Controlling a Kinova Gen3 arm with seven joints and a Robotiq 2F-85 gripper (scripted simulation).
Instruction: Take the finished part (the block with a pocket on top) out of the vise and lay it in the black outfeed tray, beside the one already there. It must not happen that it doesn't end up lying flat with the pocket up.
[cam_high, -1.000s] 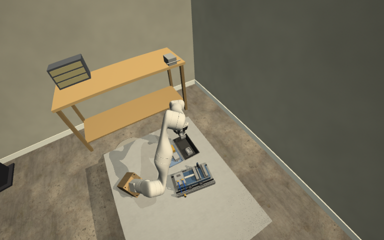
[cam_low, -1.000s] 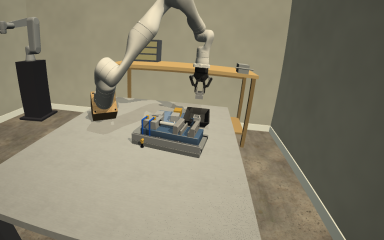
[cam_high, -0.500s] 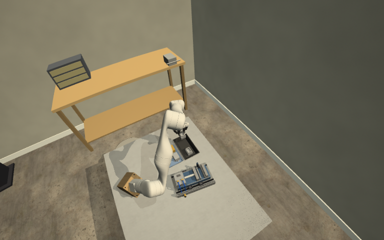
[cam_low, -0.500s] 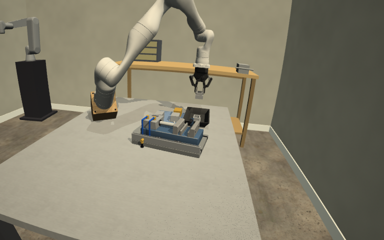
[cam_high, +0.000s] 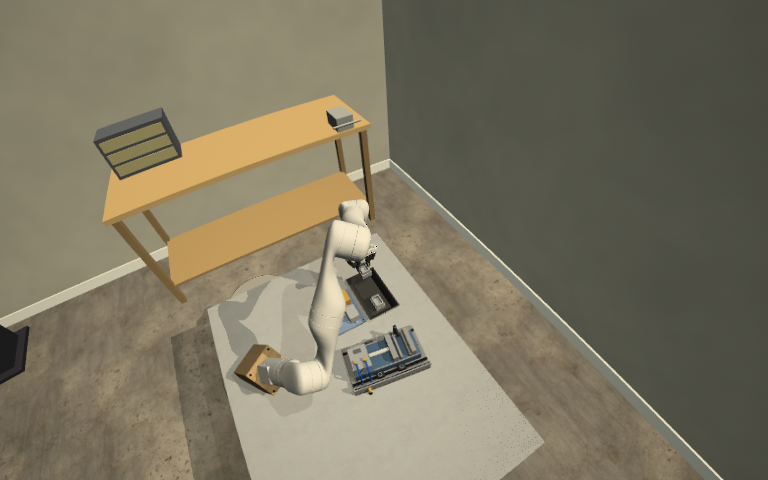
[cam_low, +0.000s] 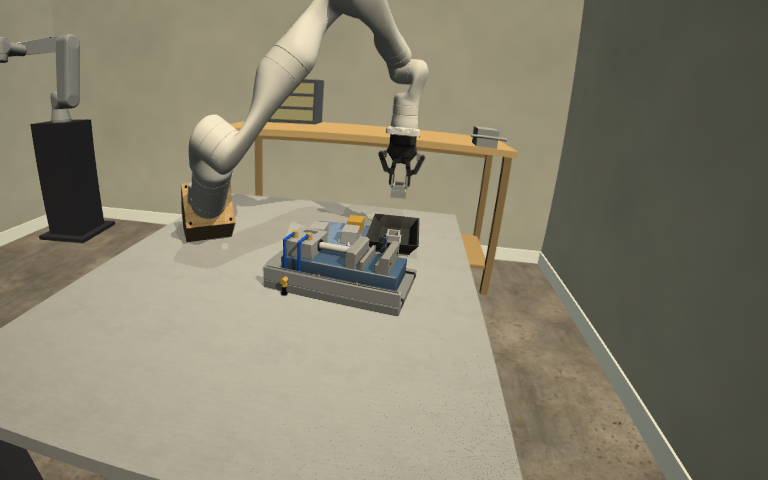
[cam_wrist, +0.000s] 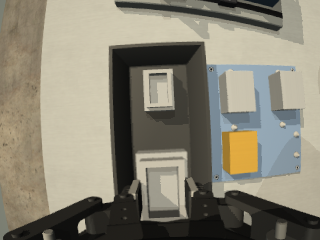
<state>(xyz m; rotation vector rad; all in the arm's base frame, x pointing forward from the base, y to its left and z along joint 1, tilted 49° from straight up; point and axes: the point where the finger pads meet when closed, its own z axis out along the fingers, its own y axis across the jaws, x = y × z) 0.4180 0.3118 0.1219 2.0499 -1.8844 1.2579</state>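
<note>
Now: the orange block 14 cm below my hand and 12 cm behind it. Also, from my hand: blue plate 17 cm behind, 16 cm below, 3 cm to the right.
</note>
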